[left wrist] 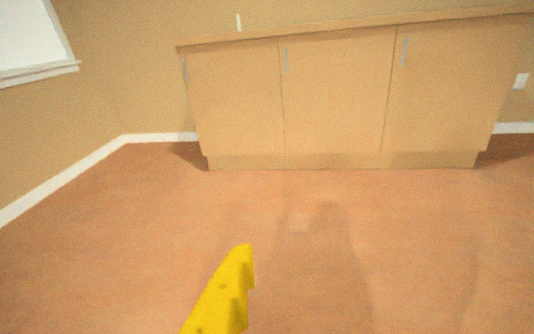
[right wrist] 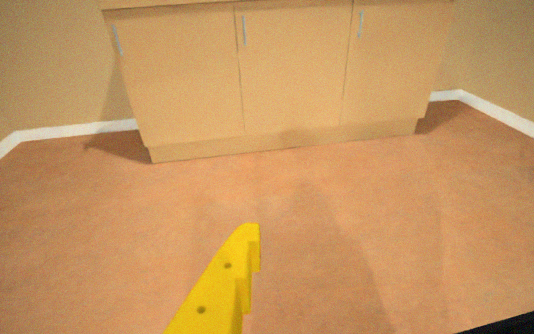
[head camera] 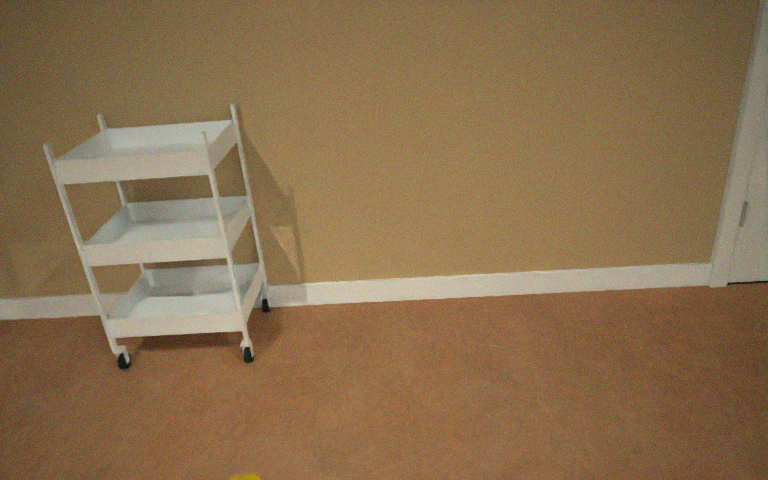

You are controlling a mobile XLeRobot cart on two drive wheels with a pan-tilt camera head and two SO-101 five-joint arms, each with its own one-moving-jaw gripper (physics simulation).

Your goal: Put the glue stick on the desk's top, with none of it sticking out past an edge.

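Places are measured from the left arm's base along level axes (x up, y left, z back), in millimetres.
Where they show: left hand at its tool point: [left wrist: 252,259]; right hand at its tool point: [right wrist: 259,240].
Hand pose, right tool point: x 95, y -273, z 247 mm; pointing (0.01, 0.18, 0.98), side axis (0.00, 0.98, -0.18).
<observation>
Things, the pixels of their centre, and the offset from my right tool point. "*": a spot on its surface instead.
- thin white upright thing at the middle of its body: [left wrist: 238,22] dy -116, dx +81, dz +1499 mm
- long wooden cabinet at a spot on its surface: [right wrist: 290,75] [left wrist: 329,101] * dy +379, dx -374, dz +1432 mm
I cannot make out the glue stick in any view. The desk does not show in any view. A thin white upright thing [left wrist: 238,22] shows at the cabinet's top edge, left of its middle, in the left wrist view; it is too small to tell what it is. My left gripper [left wrist: 245,255] has one notched yellow jaw in view above the floor, so it is fully open, with nothing against the jaw. My right gripper [right wrist: 252,232] likewise shows one notched jaw and is fully open and empty.
A white three-tier cart [head camera: 133,165] on casters stands against the wall at the left of the head view. A white door frame [head camera: 730,186] is at the far right. A long wooden cabinet [left wrist: 330,100] [right wrist: 290,75] with three doors stands ahead in both wrist views.
</observation>
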